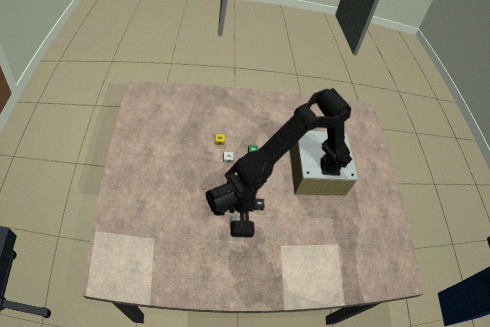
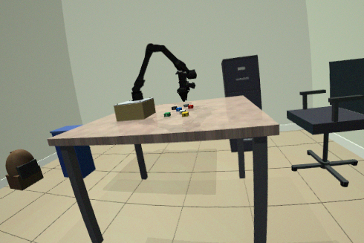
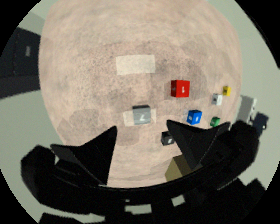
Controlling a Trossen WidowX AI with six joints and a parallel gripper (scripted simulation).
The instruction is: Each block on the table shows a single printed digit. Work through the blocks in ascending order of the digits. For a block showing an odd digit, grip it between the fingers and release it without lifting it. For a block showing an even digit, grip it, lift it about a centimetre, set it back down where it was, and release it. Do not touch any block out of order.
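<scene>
The grey block lies 3 cm below my gripper tip. Also, from my gripper tip: blue block (14 cm to the right, 3 cm below, 1 cm behind); black block (7 cm to the right, 7 cm behind, 3 cm below); red block (8 cm to the right, 6 cm ahead, 3 cm below).
</scene>
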